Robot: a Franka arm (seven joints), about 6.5 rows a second.
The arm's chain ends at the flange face. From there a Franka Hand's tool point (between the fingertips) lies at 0.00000 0.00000 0.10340 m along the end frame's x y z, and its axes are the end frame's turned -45 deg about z.
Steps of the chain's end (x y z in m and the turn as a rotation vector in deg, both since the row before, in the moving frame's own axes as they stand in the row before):
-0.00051 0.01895 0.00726 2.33 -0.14 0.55
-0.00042 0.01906 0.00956 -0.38 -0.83 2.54
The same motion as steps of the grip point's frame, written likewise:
-0.01095 0.00990 0.00717 1.75 1.55 0.55
-0.01531 0.01257 0.00955 0.32 -0.86 2.54

